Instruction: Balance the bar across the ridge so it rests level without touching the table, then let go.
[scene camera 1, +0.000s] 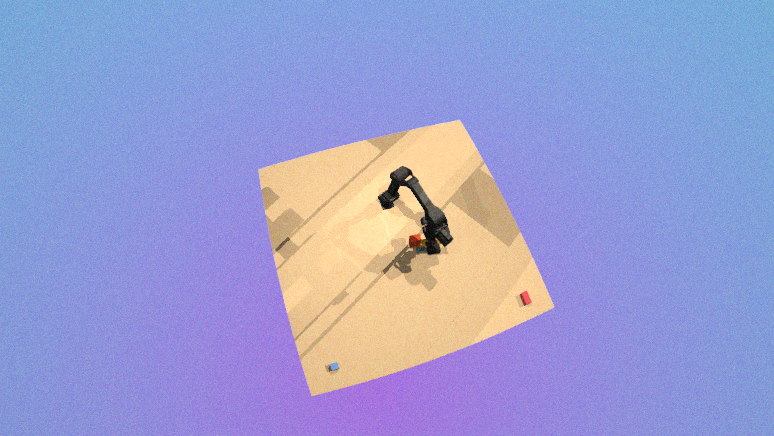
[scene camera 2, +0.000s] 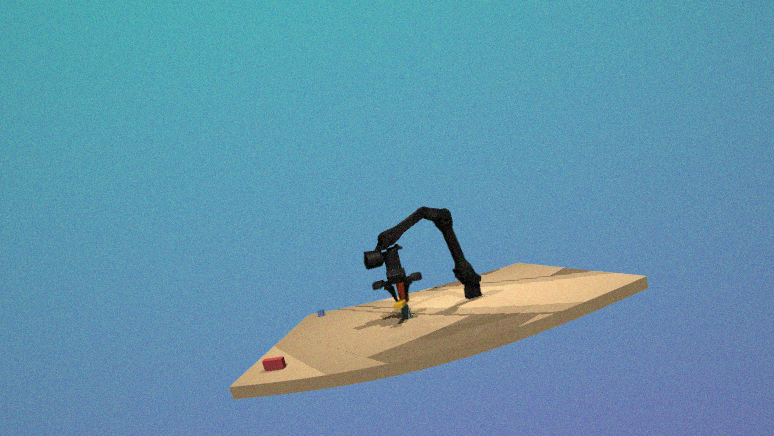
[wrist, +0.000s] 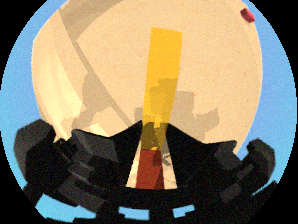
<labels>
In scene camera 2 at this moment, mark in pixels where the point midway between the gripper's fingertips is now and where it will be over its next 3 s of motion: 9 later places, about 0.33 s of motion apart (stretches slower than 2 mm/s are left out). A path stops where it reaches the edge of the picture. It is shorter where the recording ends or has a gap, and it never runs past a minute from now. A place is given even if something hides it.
The gripper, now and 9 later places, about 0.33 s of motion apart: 402, 302; 402, 302; 402, 302; 402, 303; 402, 303; 402, 303; 402, 303; 400, 297; 396, 280; 396, 280
</labels>
